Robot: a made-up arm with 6 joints.
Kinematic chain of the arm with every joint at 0, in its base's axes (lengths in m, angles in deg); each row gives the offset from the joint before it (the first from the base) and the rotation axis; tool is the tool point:
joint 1: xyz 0 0 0.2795 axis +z
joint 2: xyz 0 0 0 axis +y
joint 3: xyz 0 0 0.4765 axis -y
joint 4: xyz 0 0 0 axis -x
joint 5: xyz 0.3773 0 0 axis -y
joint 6: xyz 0 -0.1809 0 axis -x
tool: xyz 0 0 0
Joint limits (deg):
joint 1: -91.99..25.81
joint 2: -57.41..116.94
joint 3: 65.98..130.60
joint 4: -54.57..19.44
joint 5: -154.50..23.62
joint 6: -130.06..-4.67
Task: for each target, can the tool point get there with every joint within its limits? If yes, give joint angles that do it. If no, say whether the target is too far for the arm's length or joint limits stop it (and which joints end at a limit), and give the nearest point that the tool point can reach.
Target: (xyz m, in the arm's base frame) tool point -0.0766 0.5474 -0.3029
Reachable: no: joint limits stop it (at a limit: joint 1, joint 2, joint 3, joint 4) | nearest point 0.5389 0.1442 -0.3223 | short by 0.736 m
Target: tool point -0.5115 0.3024 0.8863
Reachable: yes | joints -48.31 -30.91 116.53 1.90 -12.86 -17.96
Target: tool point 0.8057 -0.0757 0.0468
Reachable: yes | joints 4.58 90.36 71.67 -39.42 3.57 -104.82
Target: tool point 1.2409 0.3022 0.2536
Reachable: no: too far | nearest point 0.8624 0.2100 0.2615 | short by 0.390 m
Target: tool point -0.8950 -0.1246 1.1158
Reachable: no: too far | nearest point -0.6453 -0.0898 0.8825 | short by 0.343 m
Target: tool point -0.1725 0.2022 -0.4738
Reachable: no: joint limits stop it (at a limit: joint 1, joint 2, joint 3, joint 4) | nearest point 0.5389 0.1442 -0.3223 | short by 0.730 m
